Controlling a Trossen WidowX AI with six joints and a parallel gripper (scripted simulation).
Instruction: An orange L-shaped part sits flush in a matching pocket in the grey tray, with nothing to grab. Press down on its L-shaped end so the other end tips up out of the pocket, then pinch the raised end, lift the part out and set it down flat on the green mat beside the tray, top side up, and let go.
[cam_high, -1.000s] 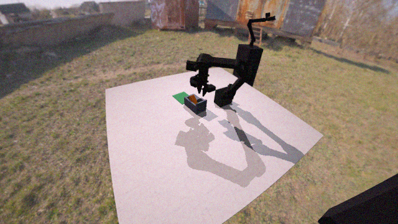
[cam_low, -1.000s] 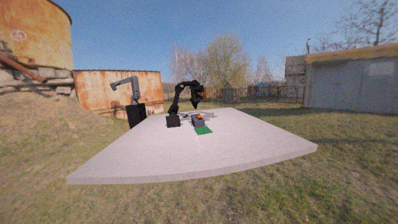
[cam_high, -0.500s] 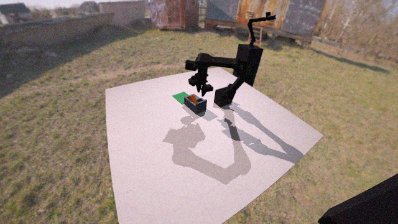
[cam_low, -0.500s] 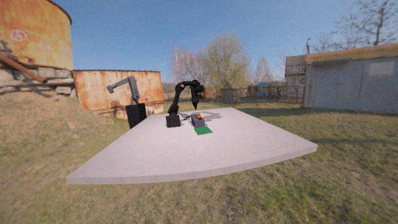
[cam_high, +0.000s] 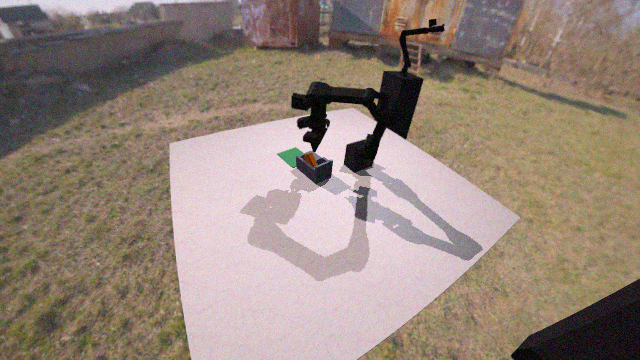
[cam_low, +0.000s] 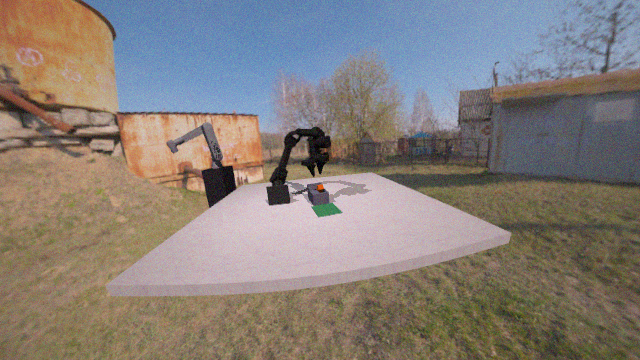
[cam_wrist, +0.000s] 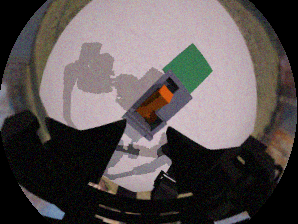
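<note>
Now: gripper tip 10 mm past the orange L-shaped part and 100 mm above it. Round my gripper tip: green mat (40 mm ahead, 180 mm to the right, 160 mm below).
</note>
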